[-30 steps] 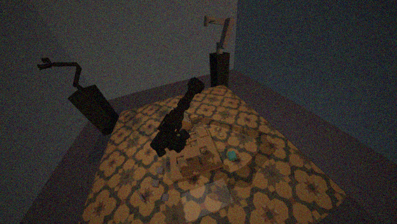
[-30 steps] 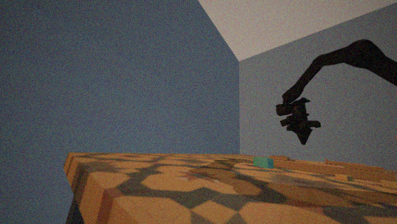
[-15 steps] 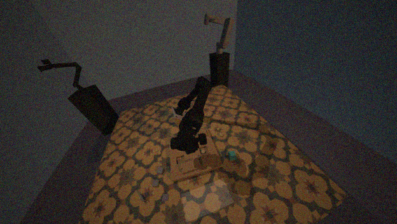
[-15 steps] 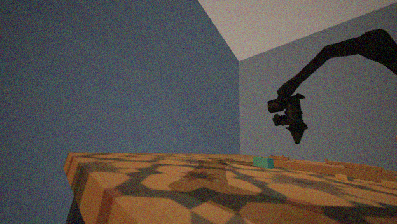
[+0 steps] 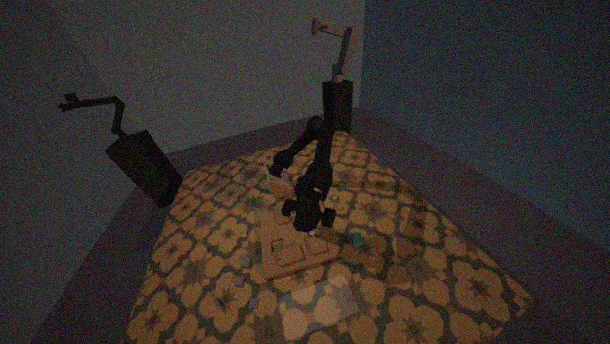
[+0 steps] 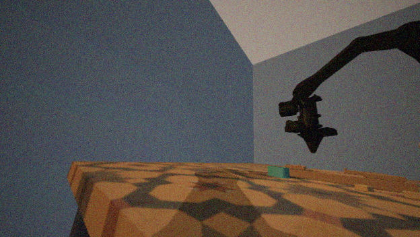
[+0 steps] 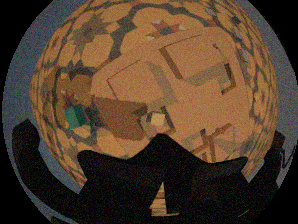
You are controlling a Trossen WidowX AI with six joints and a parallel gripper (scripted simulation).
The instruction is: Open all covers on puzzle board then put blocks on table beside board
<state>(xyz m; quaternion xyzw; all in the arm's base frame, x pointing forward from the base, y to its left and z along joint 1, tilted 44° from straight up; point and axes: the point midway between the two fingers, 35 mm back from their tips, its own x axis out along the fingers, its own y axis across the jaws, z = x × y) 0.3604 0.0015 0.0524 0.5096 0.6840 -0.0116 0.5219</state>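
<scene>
Now: the tan puzzle board 6 cm below my gripper tip, 4 cm to the right of it and 4 cm behind it. Round my gripper tip: teal block: 15 cm to the left, 11 cm ahead, 7 cm below.
</scene>
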